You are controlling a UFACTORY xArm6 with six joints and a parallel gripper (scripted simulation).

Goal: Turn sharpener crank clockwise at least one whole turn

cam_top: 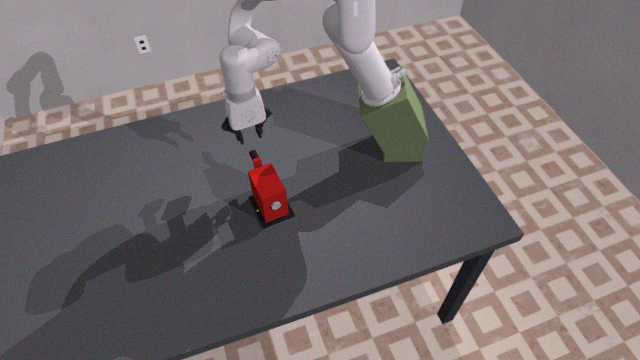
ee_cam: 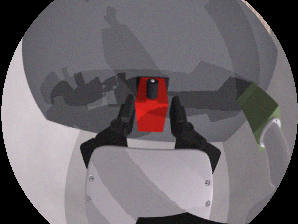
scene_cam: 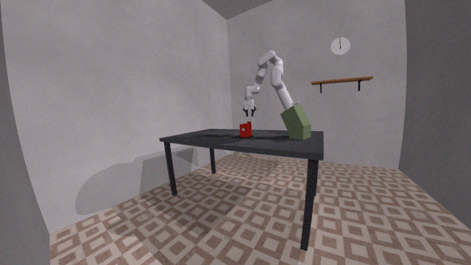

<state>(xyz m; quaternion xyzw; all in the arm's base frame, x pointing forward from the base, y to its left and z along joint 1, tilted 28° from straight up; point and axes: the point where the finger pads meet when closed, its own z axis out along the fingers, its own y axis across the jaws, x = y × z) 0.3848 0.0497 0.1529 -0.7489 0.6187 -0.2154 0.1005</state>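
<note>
My hand is 8 cm above the black knob and 2 cm to the right of it.
</note>
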